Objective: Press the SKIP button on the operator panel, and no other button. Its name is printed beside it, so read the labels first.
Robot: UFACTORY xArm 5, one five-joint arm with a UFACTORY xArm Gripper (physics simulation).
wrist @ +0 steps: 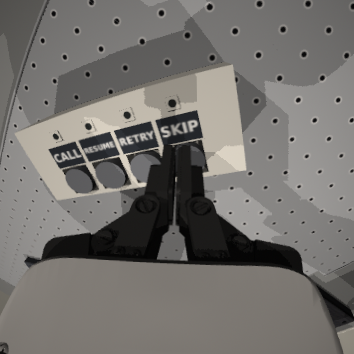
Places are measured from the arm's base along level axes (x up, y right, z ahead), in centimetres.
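Where they show: gripper, fingertip midpoint: [176, 163].
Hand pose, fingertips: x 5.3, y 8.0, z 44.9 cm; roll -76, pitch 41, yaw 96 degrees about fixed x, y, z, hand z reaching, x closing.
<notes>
Things, the pixels of their top centre, and the offset from my fingertips. "*": a spot on its surface instead. Level surfaces: height alone.
- operator panel at a spot on its surface: [220, 100] * dz +1.3, dx -1.0, dy +4.3 cm
- SKIP label at a spot on its surface: [179, 128] * dz +1.5, dx -0.9, dy +1.3 cm
- SKIP button at a spot on its surface: [198, 155] * dz -0.7, dx -0.7, dy +1.2 cm
- RETRY button at a spot on its surface: [144, 167] * dz +0.9, dx -0.7, dy -2.4 cm
- RESUME button at a spot on its surface: [110, 174] * dz +2.0, dx -0.7, dy -5.0 cm
- CALL button at a spot on its surface: [80, 180] * dz +3.2, dx -0.7, dy -7.6 cm
- grey perforated board at its surface level: dx -6.2 cm
The operator panel [220, 100] is a cream box with a row of round grey buttons under dark printed labels. The SKIP label [179, 128] is the rightmost, and the SKIP button [198, 155] below it is mostly hidden behind my fingers; part of its right side shows. My gripper [176, 163] is shut and empty, its fingertips over the SKIP button's area, just below the label. Whether the tips touch the button cannot be told.
The RETRY button [144, 167] is directly left of my fingers and partly covered by them. The RESUME button [110, 174] and CALL button [80, 180] are further left. The panel stands on a grey perforated board [305, 150].
</notes>
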